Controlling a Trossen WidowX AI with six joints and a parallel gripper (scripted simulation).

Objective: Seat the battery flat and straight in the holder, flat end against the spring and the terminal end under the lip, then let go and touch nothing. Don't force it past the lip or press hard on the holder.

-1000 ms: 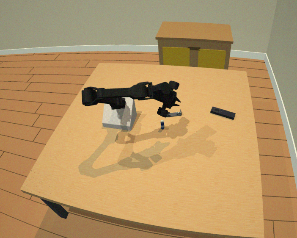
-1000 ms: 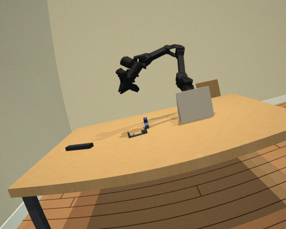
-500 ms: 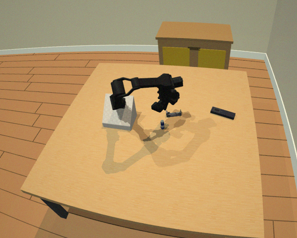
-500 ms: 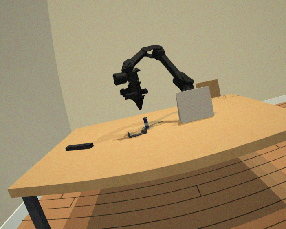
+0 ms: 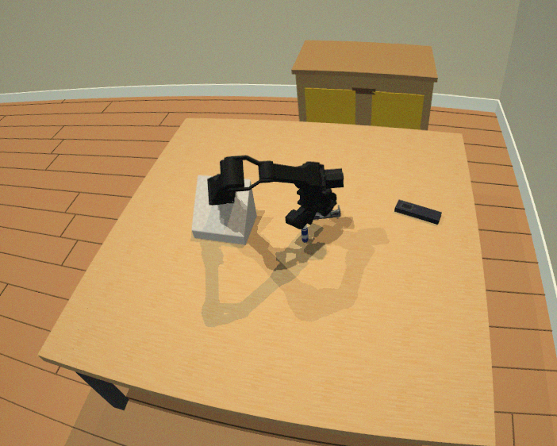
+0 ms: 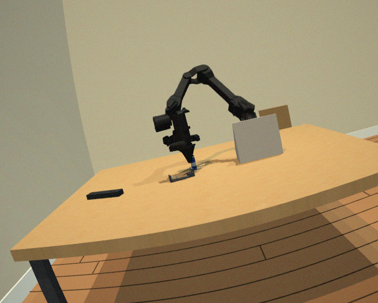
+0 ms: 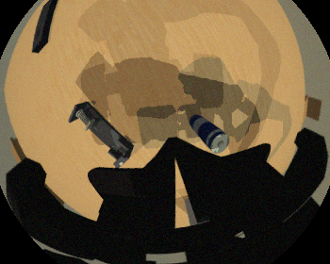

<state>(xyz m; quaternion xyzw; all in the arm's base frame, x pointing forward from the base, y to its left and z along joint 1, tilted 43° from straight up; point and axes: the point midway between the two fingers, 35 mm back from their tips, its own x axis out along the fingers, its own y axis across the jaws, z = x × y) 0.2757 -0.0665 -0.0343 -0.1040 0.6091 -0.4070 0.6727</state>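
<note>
My gripper tip is now 1 cm past the battery, 4 cm to the left of it and 1 cm above it. Also, from my gripper tip: dark remote control 36 cm ahead, 12 cm to the left, 2 cm below.
</note>
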